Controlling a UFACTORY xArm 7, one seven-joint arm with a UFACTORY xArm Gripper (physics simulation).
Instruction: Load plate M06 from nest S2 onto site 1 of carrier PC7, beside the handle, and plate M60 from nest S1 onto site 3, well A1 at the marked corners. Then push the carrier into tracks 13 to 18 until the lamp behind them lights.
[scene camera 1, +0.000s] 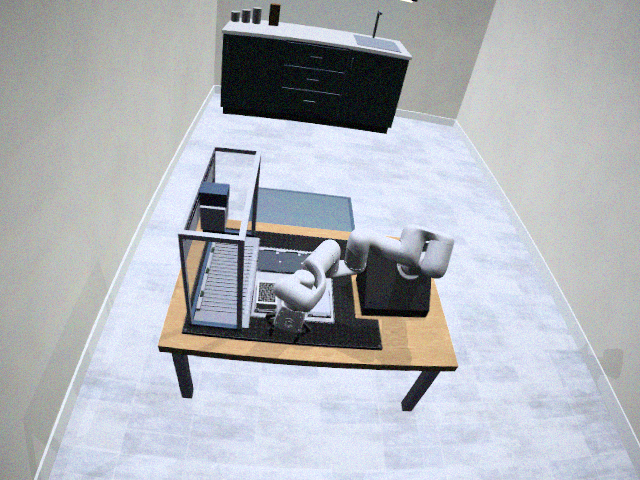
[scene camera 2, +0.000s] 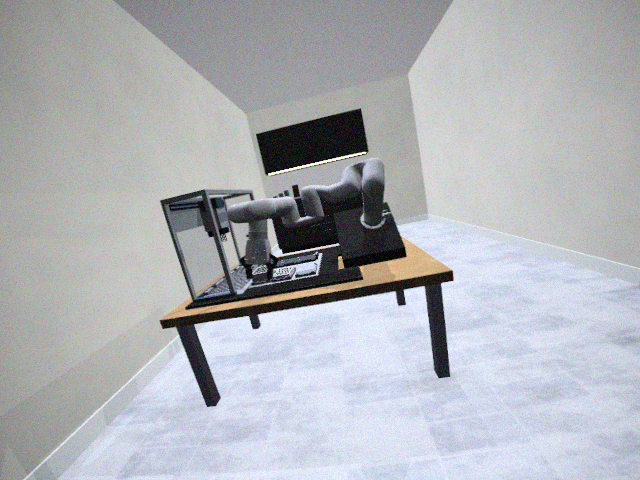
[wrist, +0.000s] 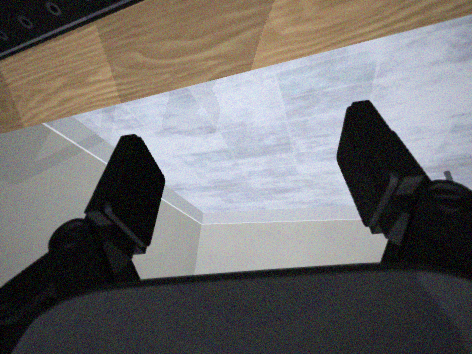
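Pixels of known places: gripper, between the fingertips: (scene camera 1: 282, 337) (scene camera 2: 259, 279) (wrist: 243, 144); arm's base, origin of its link: (scene camera 2: 372, 220).
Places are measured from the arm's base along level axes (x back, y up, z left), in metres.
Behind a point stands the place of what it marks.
Note:
My gripper (scene camera 1: 283, 335) {x -0.565, y -0.093, z 0.300 m} (scene camera 2: 258, 277) {x -0.565, y -0.093, z 0.300 m} (wrist: 243, 144) {x -0.565, y -0.093, z 0.300 m} is open and empty, its fingers wide apart. It hangs over the front part of the black mat, near the table's front edge. A well plate (scene camera 1: 266, 292) (scene camera 2: 283, 271) with dark wells sits in the white-framed area behind the gripper. A pale plate (scene camera 2: 306, 269) {x -0.386, y -0.149, z 0.119 m} lies to its right in scene camera 2. The plate labels, nest numbers and well A1 corners are too small to read. The striped track deck (scene camera 1: 222, 281) lies at the left, inside the glazed frame. I cannot tell which part is carrier PC7. The arm hides part of the plates.
A glazed enclosure (scene camera 1: 241, 284) {x -0.719, y 0.105, z 0.214 m} (scene camera 2: 224, 258) {x -0.715, y 0.006, z 0.213 m} with dark posts stands at the left, with a blue and grey head (scene camera 1: 213, 206) {x -0.830, y 0.231, z -0.055 m} inside. A dark panel (scene camera 1: 281, 260) {x -0.532, y -0.162, z -0.179 m} lies behind the plates. The arm's black base (scene camera 1: 392, 299) {x -0.079, y -0.106, z 0.105 m} (scene camera 2: 369, 242) {x -0.057, y -0.091, z 0.091 m} stands at the right on the wooden table (scene camera 1: 413, 346) {x -0.011, y -0.185, z 0.300 m} (scene camera 2: 403, 273) {x 0.003, y -0.185, z 0.338 m} (wrist: 190, 40) {x -0.608, y -0.185, z 0.294 m}.

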